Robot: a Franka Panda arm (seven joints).
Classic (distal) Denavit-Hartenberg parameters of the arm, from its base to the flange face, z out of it. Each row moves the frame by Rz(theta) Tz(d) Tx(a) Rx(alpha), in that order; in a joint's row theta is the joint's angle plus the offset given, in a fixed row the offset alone. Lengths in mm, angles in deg.
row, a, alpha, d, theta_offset
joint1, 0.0, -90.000, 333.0, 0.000
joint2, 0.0, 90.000, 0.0, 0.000
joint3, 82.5, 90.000, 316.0, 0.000
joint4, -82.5, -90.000, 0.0, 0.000
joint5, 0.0, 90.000, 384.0, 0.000
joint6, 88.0, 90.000, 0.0, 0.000
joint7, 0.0, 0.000, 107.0, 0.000
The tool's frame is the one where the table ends.
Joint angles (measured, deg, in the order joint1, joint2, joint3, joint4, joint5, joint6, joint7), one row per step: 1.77 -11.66 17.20 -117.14 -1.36 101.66 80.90; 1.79 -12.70 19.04 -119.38 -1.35 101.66 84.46; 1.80 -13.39 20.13 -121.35 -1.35 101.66 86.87; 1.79 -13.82 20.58 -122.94 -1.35 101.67 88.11; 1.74 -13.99 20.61 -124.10 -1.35 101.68 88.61; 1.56 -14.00 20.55 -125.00 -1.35 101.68 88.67; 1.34 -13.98 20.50 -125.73 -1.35 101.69 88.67
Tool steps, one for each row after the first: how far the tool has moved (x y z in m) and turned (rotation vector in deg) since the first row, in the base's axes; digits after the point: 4 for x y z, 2 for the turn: -0.0137 0.0126 -0.0110 -1.28 0.66 -1.86; -0.0238 0.0185 -0.0223 -2.38 1.48 -3.32; -0.0303 0.0193 -0.0321 -3.17 2.32 -4.24; -0.0336 0.0171 -0.0401 -3.66 3.14 -4.83; -0.0354 0.0137 -0.0471 -4.01 3.95 -5.19; -0.0365 0.0103 -0.0530 -4.28 4.64 -5.50
